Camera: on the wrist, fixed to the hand. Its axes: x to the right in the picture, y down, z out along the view.
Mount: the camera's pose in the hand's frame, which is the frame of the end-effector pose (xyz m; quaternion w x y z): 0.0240 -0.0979 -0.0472 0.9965 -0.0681 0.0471 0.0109
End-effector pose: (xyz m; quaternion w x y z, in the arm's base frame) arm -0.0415 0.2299 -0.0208 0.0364 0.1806 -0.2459 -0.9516
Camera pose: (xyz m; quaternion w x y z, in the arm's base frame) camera -0.0449 0.2904 -0.1141 0.0705 0.2196 -0.1805 -0.9561
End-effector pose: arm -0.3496 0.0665 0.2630 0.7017 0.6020 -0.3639 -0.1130
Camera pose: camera -0.2747 0.0637 0.1807 0.7586 0.5535 -0.3284 -0.1014
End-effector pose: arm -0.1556 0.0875 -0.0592 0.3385 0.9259 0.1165 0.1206
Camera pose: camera -0.1603 0.1957 -0.0848 0.3936 0.8952 0.1137 0.1754
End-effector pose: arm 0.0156 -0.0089 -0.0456 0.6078 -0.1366 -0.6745 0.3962
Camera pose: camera 0.0831 -0.0390 0.0376 0.6238 -0.2035 -0.6690 0.3491
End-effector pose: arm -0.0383 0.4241 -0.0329 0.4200 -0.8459 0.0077 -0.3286
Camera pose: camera -0.0718 0.4472 0.0707 0.3641 -0.8560 0.0591 -0.3622
